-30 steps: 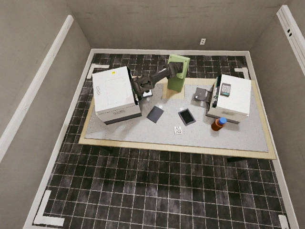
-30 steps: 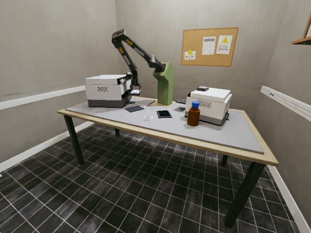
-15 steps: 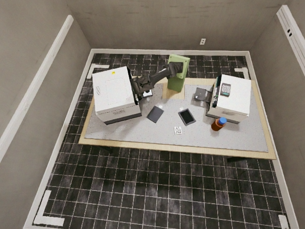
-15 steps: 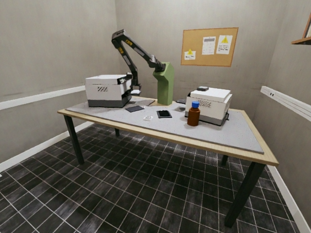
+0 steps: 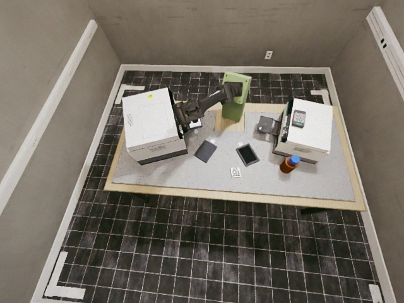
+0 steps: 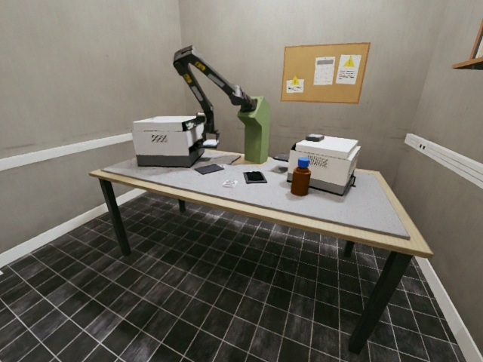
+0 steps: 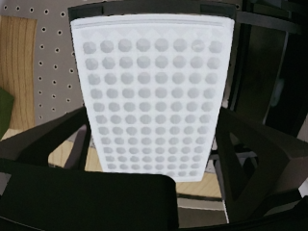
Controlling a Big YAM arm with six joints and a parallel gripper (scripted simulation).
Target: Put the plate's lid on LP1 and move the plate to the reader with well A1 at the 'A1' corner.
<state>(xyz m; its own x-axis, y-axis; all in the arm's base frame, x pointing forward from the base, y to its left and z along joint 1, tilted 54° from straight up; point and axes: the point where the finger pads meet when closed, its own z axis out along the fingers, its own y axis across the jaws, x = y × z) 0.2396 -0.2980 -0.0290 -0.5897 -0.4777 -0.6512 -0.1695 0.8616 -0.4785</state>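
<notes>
My gripper is now right at the white well plate. Round my hand: brown capped bottle (330 mm ahead, 690 mm to the left, 20 mm below); dark flat lid (230 mm ahead, 420 mm to the left, 120 mm below).
</notes>
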